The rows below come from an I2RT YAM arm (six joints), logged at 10 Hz.
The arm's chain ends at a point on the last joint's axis. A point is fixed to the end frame.
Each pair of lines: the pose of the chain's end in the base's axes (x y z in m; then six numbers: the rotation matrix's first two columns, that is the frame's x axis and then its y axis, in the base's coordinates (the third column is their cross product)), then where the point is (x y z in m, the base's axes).
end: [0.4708 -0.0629 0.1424 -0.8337 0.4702 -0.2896 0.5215 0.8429 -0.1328]
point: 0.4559 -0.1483 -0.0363
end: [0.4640 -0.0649 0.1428 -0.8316 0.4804 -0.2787 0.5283 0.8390 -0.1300]
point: 0.4468 -0.1486 -0.0364
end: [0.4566 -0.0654 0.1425 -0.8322 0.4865 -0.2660 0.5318 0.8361 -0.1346]
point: 0.4365 -0.1485 -0.0368
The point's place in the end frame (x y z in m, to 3 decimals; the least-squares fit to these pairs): 0.024 -0.056 0.189
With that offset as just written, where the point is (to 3 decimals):
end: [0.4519 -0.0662 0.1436 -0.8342 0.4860 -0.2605 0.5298 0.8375 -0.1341]
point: 0.431 -0.149 -0.036
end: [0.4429 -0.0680 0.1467 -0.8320 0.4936 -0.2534 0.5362 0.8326 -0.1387]
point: 0.420 -0.150 -0.033
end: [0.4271 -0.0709 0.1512 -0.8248 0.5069 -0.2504 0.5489 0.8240 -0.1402]
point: 0.402 -0.153 -0.028
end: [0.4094 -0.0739 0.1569 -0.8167 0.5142 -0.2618 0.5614 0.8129 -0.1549]
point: 0.384 -0.159 -0.021
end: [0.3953 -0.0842 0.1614 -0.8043 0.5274 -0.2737 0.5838 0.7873 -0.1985]
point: 0.364 -0.176 -0.012
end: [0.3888 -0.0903 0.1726 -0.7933 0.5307 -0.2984 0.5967 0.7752 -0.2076]
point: 0.359 -0.186 0.001
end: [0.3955 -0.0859 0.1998 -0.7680 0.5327 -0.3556 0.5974 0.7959 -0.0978]
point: 0.387 -0.172 0.021
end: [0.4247 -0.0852 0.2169 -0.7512 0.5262 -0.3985 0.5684 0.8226 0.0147]
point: 0.438 -0.159 0.033
